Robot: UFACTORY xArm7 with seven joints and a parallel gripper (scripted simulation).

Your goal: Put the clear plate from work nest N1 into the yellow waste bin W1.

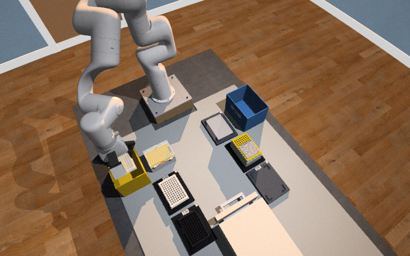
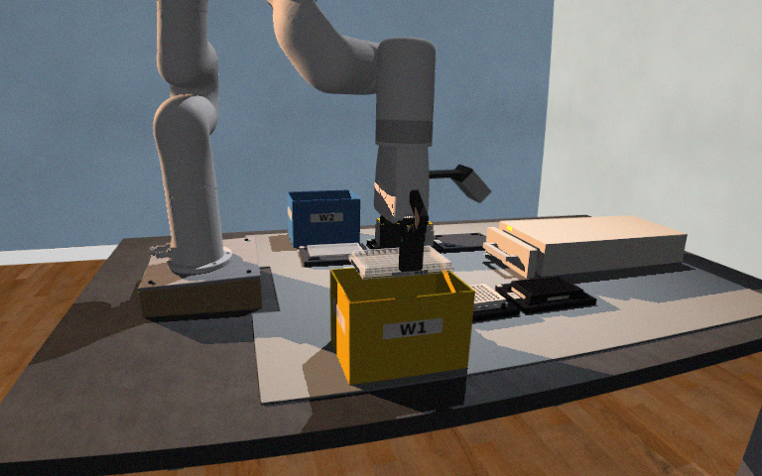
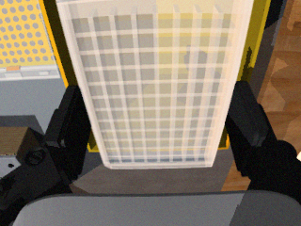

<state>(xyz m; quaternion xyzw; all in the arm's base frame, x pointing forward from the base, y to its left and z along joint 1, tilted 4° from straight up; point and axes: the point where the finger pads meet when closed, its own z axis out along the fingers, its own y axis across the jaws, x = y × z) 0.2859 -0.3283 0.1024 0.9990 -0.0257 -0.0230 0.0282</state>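
My gripper is now 1 cm above the clear plate. The rest, counted from my hand: black plate: 36 cm ahead, 11 cm to the left, 14 cm below; yellow bin W1: 12 cm below; white plate: 18 cm ahead, 12 cm to the left, 14 cm below.
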